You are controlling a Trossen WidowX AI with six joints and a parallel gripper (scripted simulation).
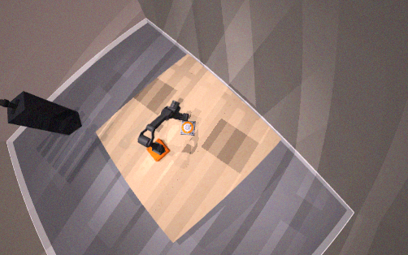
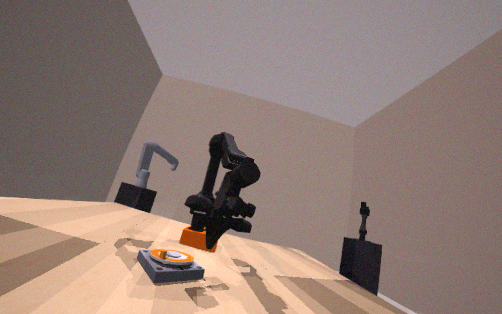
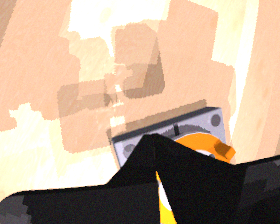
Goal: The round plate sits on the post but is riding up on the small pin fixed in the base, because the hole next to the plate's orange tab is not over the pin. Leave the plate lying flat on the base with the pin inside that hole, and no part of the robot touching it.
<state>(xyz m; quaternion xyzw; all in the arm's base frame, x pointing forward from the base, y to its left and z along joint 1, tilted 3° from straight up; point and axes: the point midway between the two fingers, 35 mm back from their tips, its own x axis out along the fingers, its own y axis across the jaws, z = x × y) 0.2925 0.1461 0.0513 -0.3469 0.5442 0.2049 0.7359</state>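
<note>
Now: the grey square base 1 cm behind my gripper tip, 9 cm to the right of it and 5 cm below it.
</note>
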